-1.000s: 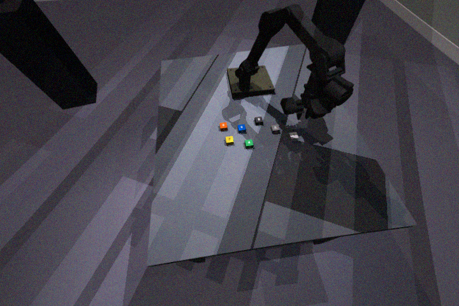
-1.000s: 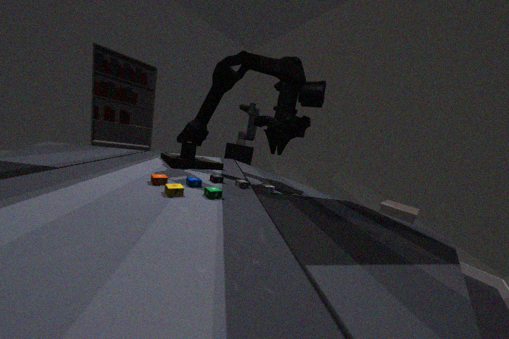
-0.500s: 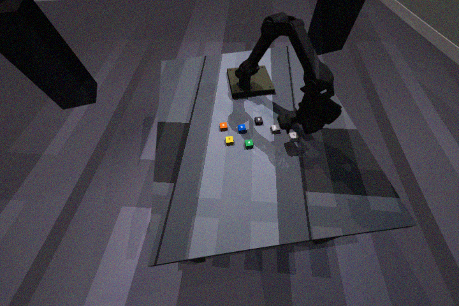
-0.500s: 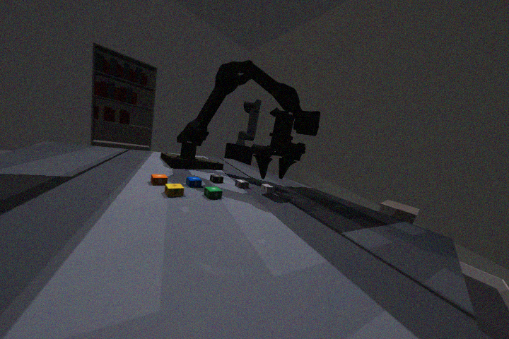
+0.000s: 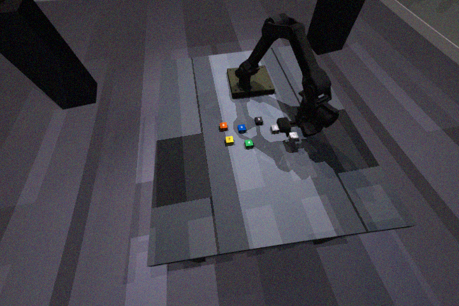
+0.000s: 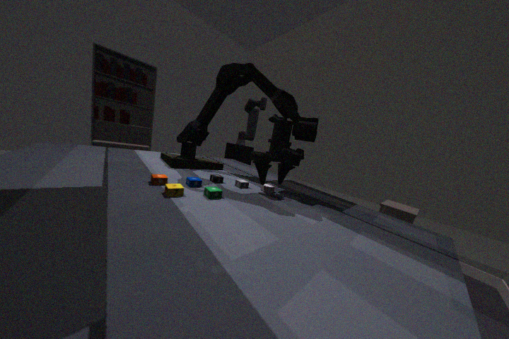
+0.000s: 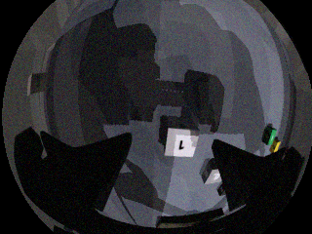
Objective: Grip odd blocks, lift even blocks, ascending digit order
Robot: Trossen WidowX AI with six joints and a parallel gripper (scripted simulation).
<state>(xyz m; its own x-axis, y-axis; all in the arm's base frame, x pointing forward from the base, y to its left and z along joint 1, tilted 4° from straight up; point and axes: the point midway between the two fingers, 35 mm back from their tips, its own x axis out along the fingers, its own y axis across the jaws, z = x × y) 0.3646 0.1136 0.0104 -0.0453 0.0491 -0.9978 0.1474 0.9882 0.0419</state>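
The white block is 10 mm behind my gripper tip, 10 mm to the right of it and 10 mm below it. Also, from my gripper tip: grey block: 70 mm behind, 70 mm to the right, 10 mm below; green block: 30 mm behind, 210 mm to the right, 10 mm below; dark block: 140 mm behind, 120 mm to the right, 10 mm below.
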